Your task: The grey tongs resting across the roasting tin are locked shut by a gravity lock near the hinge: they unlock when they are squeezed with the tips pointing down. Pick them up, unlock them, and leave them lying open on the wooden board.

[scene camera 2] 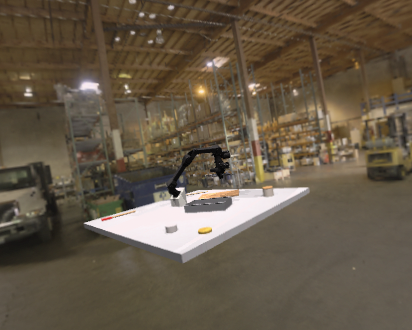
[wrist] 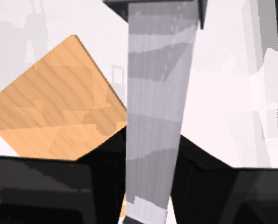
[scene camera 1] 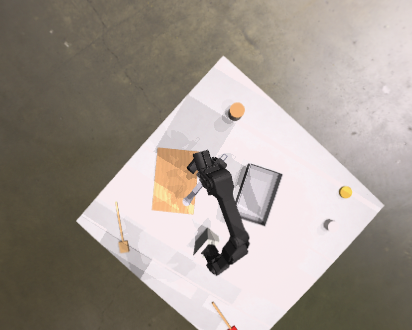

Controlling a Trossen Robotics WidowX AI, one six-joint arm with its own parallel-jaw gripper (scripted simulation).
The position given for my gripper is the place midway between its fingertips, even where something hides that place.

I see my gripper [wrist: 148,130], a wooden board [wrist: 65,107] and a roasting tin [scene camera 1: 259,186].
